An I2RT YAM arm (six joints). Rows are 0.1 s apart.
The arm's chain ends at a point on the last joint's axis. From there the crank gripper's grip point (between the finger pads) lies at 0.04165 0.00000 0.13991 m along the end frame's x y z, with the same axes.
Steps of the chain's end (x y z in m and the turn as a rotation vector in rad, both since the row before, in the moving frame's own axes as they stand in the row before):
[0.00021, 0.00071, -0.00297, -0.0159, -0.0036, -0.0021]
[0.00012, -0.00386, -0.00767, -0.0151, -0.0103, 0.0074]
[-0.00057, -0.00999, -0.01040, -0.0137, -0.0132, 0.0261]
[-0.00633, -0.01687, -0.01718, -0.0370, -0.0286, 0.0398]
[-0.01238, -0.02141, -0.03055, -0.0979, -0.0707, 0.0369]
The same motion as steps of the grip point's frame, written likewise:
[-0.00029, 0.00285, -0.00284, -0.0159, -0.0036, -0.0021]
[-0.00133, -0.00144, -0.00727, -0.0151, -0.0103, 0.0074]
[-0.00246, -0.00701, -0.00988, -0.0137, -0.0132, 0.0261]
[-0.01048, -0.01010, -0.01617, -0.0370, -0.0286, 0.0398]
[-0.02263, -0.00625, -0.02871, -0.0979, -0.0707, 0.0369]

